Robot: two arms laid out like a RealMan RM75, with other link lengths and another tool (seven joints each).
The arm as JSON. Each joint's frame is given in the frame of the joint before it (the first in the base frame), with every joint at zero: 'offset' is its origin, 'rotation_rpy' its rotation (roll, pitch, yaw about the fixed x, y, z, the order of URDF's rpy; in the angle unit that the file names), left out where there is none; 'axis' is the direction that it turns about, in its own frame. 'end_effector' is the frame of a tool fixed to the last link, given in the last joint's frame.
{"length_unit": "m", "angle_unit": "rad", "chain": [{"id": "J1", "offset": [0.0, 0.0, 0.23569], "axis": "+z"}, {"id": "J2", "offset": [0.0, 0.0, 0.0], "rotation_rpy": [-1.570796, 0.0, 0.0], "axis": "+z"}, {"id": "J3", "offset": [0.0, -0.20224, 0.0], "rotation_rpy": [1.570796, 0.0, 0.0], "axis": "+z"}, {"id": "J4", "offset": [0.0, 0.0, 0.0], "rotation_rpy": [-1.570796, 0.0, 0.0], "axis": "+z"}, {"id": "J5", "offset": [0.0, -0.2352, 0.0], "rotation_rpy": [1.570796, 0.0, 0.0], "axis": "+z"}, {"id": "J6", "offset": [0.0, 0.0, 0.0], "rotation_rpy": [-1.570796, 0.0, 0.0], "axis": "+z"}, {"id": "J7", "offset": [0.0, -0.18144, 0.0], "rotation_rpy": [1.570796, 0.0, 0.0], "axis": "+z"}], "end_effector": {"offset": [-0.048, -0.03, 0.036], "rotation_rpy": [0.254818, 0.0, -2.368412]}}
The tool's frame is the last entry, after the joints.
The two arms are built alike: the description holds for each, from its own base.
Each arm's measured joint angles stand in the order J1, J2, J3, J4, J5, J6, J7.
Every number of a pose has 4 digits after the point. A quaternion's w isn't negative.
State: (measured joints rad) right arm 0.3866 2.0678 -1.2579 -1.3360 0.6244 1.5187 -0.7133; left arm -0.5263 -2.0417 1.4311 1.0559 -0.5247 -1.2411 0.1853
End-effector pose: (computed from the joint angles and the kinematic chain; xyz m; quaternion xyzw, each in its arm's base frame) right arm 0.2278 0.3985 -0.0142 -0.7094 -0.6933 -0.1214 0.0356; left arm -0.3048 0.3369 -0.0497 0.2531 -0.9447 -0.0614 0.1991
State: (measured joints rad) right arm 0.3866 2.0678 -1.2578 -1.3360 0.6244 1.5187 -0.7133; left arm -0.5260 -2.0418 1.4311 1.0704 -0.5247 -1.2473 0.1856
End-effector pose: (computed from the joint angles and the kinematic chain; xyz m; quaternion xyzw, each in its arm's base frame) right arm 0.2278 0.3985 -0.0142 -0.7094 -0.6933 -0.1214 0.0356; left arm -0.3015 0.3386 -0.0483 0.2488 -0.9460 -0.0628 0.1982
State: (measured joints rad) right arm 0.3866 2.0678 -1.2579 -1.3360 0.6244 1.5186 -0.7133; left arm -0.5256 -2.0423 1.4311 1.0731 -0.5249 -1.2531 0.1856
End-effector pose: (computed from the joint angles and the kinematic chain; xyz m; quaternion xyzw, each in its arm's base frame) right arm 0.2278 0.3985 -0.0142 -0.7094 -0.6934 -0.1214 0.0356; left arm -0.3010 0.3377 -0.0483 0.2489 -0.9460 -0.0608 0.1984
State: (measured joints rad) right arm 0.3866 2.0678 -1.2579 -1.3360 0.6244 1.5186 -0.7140; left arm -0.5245 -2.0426 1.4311 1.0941 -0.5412 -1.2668 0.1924
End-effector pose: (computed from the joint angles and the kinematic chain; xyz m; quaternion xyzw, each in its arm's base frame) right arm 0.2277 0.3985 -0.0142 -0.7092 -0.6936 -0.1214 0.0355; left arm -0.2940 0.3388 -0.0486 0.2421 -0.9495 -0.0574 0.1912
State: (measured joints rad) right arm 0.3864 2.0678 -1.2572 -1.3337 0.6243 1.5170 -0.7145; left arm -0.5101 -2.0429 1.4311 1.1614 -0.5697 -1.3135 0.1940
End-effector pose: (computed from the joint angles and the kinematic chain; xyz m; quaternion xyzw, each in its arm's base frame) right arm 0.2284 0.3985 -0.0143 -0.7097 -0.6931 -0.1215 0.0357; left arm -0.2791 0.3374 -0.0459 0.2321 -0.9551 -0.0500 0.1774
